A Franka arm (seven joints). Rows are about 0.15 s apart.
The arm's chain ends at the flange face. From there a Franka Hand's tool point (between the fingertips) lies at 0.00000 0.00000 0.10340 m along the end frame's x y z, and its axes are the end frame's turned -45 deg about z.
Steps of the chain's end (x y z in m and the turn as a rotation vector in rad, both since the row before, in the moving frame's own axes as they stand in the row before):
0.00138 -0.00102 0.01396 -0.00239 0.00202 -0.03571
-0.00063 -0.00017 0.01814 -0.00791 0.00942 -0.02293
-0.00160 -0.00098 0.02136 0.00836 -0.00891 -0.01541
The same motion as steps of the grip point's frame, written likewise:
0.00168 0.00058 0.01396 -0.00312 -0.00026 -0.03571
-0.00020 0.00070 0.01813 -0.01225 0.00107 -0.02293
-0.00049 -0.00309 0.02135 0.01221 -0.00039 -0.01541

